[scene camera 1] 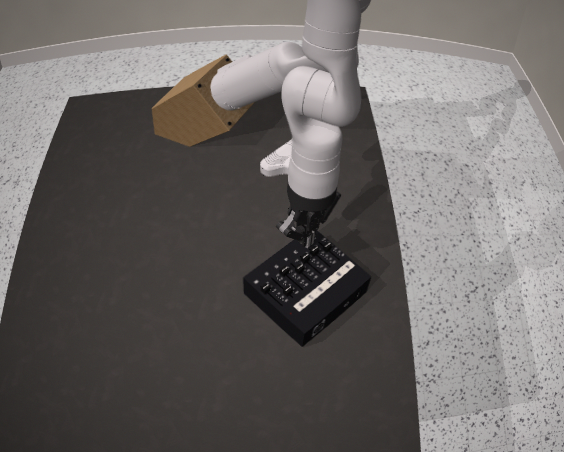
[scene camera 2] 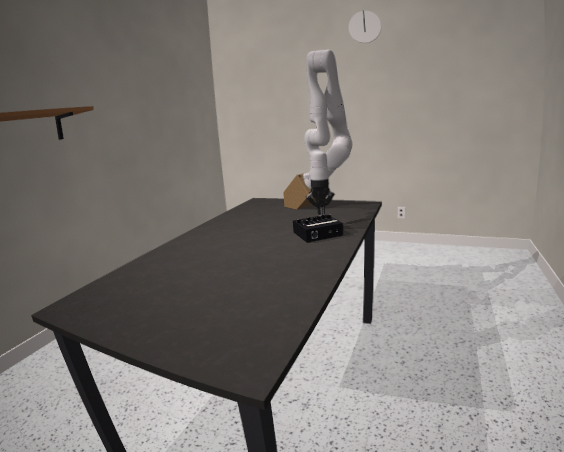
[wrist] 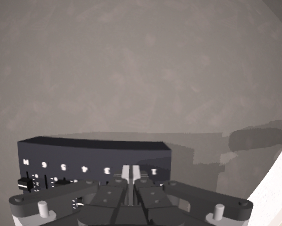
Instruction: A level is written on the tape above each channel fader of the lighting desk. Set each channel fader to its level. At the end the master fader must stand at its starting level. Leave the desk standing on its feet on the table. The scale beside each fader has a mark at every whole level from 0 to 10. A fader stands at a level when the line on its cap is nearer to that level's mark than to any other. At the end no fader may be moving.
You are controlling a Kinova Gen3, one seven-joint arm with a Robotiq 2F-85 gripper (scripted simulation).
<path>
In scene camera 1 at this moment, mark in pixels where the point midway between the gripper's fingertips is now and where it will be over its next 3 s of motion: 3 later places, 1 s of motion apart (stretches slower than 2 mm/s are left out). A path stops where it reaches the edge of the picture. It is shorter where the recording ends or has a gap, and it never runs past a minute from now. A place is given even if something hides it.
My gripper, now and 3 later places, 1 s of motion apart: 305,243; 310,246; 316,251; 318,254
</path>
